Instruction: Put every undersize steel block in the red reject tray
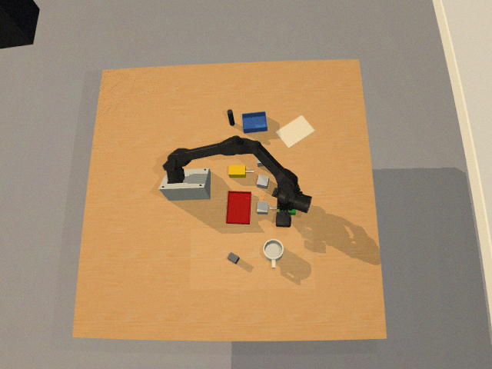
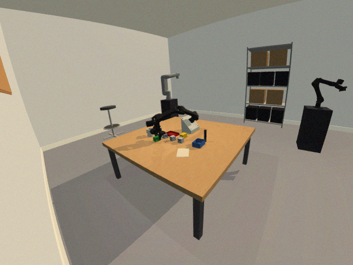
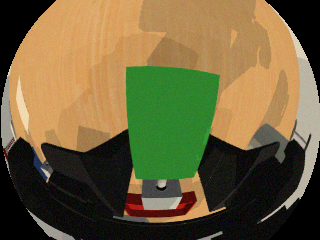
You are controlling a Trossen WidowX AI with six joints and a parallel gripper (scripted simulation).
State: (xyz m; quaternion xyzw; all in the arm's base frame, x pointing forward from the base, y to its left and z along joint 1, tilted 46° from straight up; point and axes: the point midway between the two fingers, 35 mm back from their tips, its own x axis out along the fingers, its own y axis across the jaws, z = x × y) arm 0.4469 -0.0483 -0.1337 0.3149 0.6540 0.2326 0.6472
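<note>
Right now the green GO gauge is 10 mm behind my gripper tip and 20 mm above it. Also, from my gripper tip: steel block (90 mm behind, 10 mm to the left, 10 mm above); red reject tray (190 mm behind, 20 mm to the left); white mug (60 mm behind, 190 mm to the right, 20 mm above).
</note>
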